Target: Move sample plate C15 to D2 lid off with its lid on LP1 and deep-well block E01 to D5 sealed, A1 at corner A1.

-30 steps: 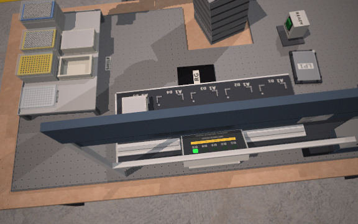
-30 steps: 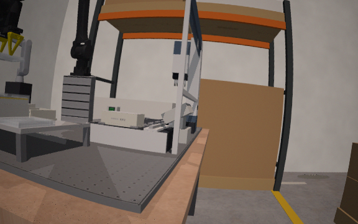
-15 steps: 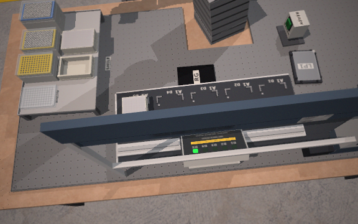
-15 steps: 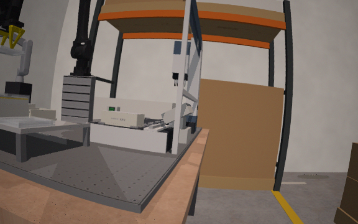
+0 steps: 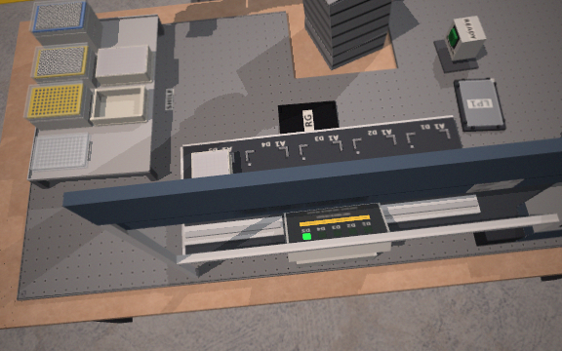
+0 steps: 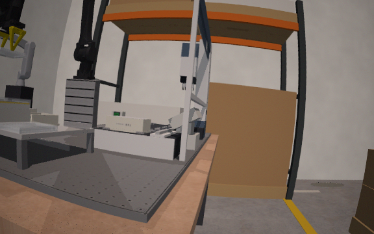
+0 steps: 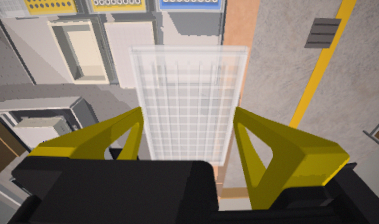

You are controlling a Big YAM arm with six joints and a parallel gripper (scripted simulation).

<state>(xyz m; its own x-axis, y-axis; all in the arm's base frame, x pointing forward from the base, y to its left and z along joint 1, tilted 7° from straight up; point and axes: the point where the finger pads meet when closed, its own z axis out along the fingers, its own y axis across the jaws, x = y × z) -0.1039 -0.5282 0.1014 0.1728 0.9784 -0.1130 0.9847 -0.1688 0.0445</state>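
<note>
Now: the sample plate C15 1 cm to the left of my hand and 1 cm below it. The rest, counted from my hand: reservoir 21 cm ahead, 4 cm to the right, 23 cm below; then shelf 15 cm ahead, 9 cm to the right, 24 cm below; then shelf label 17 cm ahead, 7 cm to the left, 29 cm below.
</note>
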